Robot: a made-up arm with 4 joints.
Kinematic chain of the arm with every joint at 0, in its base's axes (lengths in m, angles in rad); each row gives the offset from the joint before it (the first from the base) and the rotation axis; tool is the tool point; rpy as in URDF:
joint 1: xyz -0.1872 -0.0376 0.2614 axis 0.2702 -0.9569 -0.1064
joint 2: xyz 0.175 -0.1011 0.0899 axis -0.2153 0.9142 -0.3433
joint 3: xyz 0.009 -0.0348 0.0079 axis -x
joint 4: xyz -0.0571 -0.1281 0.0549 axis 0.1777 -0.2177 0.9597
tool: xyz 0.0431 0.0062 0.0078 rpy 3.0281 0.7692 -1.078
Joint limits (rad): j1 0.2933..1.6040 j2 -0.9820..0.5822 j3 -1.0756..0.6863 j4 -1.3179..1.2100
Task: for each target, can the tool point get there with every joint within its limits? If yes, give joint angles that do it. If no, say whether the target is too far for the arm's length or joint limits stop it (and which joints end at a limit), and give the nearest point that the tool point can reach.
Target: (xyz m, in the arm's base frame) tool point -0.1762 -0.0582 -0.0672
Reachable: no: joint limits stop it (at a limit: joint 1, joint 2, joint 3, joint 4) | nearest point -0.1771 -0.3081 0.2250 | short by 0.384 m
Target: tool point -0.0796 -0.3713 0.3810
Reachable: yes | joints 1.0195 -0.6314 -0.6058 -1.0584
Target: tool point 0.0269 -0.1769 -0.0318
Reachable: no: joint limits stop it (at a limit: joint 1, joint 3, joint 4) | nearest point -0.0022 -0.3016 0.2601 | short by 0.319 m
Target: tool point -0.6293 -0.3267 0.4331
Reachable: no: too far | nearest point -0.4014 -0.3511 0.3742 | short by 0.237 m
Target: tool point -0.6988 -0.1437 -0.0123
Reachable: no: too far | nearest point -0.3707 -0.3422 0.2802 | short by 0.482 m
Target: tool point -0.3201 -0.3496 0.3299
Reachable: yes | joints 1.4058 -0.5068 0.5525 -0.6915
